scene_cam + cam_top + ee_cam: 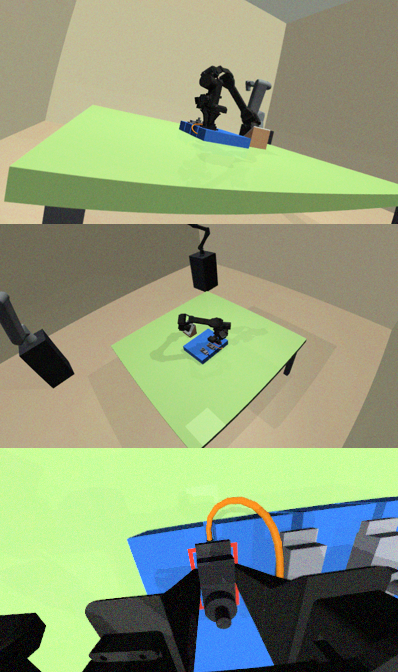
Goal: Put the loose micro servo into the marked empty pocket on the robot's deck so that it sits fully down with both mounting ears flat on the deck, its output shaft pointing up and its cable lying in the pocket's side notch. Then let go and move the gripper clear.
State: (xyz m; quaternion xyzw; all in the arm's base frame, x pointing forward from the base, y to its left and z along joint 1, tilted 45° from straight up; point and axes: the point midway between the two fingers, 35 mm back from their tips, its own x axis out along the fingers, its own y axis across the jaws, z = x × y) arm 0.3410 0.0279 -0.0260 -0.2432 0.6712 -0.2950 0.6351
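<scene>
Now: gripper tip 13 cm past the blue deck, 7 cm to the left of it and 3 cm above it.
</scene>
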